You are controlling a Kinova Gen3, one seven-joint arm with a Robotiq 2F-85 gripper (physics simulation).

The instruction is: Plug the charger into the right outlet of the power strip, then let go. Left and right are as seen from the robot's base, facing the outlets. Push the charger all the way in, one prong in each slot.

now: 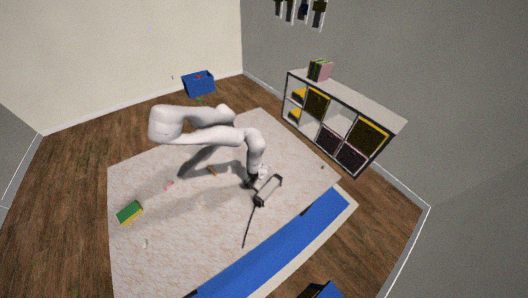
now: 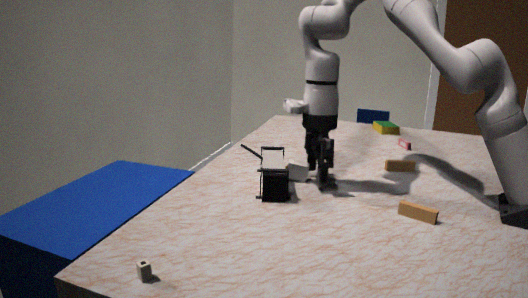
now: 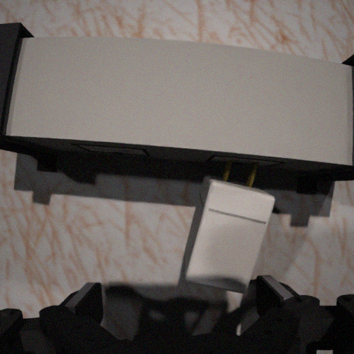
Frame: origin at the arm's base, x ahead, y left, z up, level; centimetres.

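Where they show: gripper, fingertip midpoint: [image 1: 253, 181] [image 2: 316, 176].
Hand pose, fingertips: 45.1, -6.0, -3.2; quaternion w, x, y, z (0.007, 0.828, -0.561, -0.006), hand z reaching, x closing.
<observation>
After its pixels a point has its place, as x, y, z.
The power strip [image 1: 269, 189] {55.4, -3.2, 0.8} [image 2: 274, 186] {51.9, 6.8, -1.5} [image 3: 180, 95] has a pale top and black ends, with its outlets facing the gripper. The pale charger [image 2: 297, 171] {49.3, -5.4, -2.2} [image 3: 227, 240] is at the right outlet [image 3: 245, 160], skewed to the strip. Both brass prongs [image 3: 240, 174] show in a gap between charger body and strip. Their tips meet the outlet's dark face; how far they are in the slots is hidden. My gripper [image 2: 322, 182] {45.1, -6.0, -3.2} [image 3: 178, 297] is open, behind the charger's rear end, its right finger close to that end. The charger is not held.
A black cord [image 1: 248, 225] {63.1, -21.6, -4.3} runs from the strip's end. Wooden blocks [image 2: 400, 165] {24.4, -21.6, -3.2} [image 2: 418, 212] {24.2, 6.8, -3.3}, a pink piece [image 1: 169, 185] {20.1, -47.7, -3.4} [image 2: 404, 144] {19.9, -47.1, -3.6}, a green-yellow block [image 1: 130, 212] {25.5, -70.0, -1.8} [image 2: 386, 128] {24.5, -65.2, -2.5} and a small beige block [image 1: 145, 243] [image 2: 144, 271] lie on the table.
</observation>
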